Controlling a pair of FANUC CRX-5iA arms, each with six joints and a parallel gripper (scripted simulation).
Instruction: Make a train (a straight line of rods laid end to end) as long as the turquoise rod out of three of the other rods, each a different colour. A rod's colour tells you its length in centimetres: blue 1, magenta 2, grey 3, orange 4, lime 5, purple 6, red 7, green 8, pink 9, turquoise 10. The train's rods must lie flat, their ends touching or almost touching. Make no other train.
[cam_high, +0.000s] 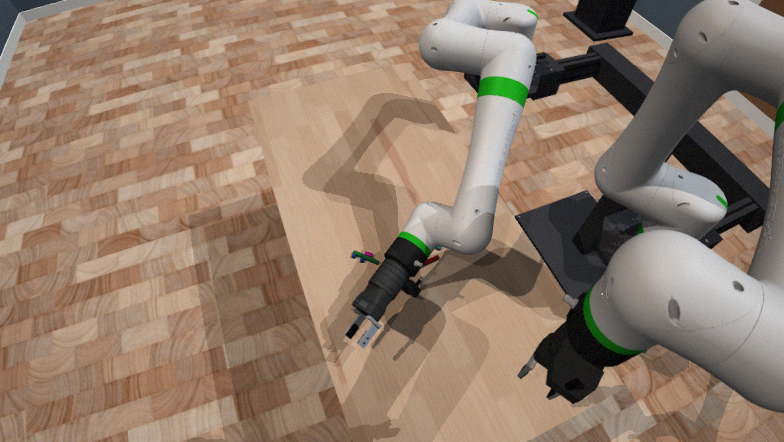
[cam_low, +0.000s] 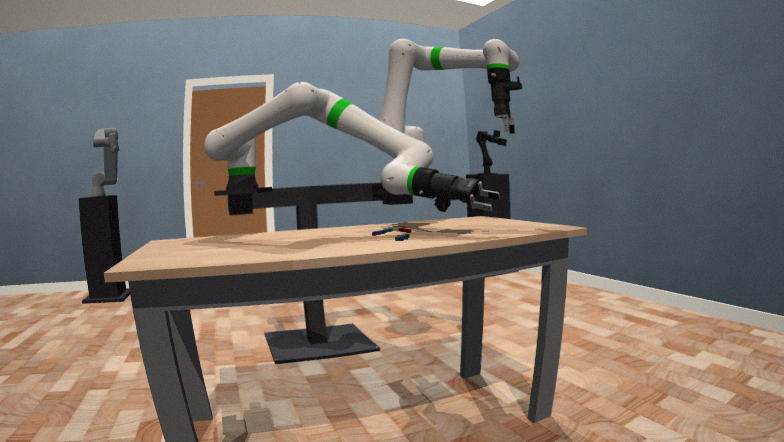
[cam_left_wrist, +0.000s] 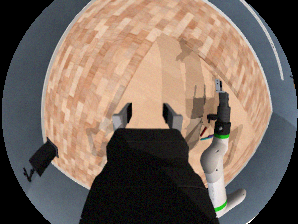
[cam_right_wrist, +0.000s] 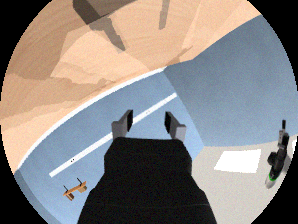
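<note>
My left hand is 520 mm to the left of the magenta rod, 360 mm above it and 130 mm short of it. The rest, counted from my left hand: turquoise rod 510 mm to the right, 360 mm below, 50 mm behind; then red rod 440 mm to the right, 360 mm below, 20 mm behind; then purple rod 530 mm to the right, 360 mm below, 10 mm behind.
</note>
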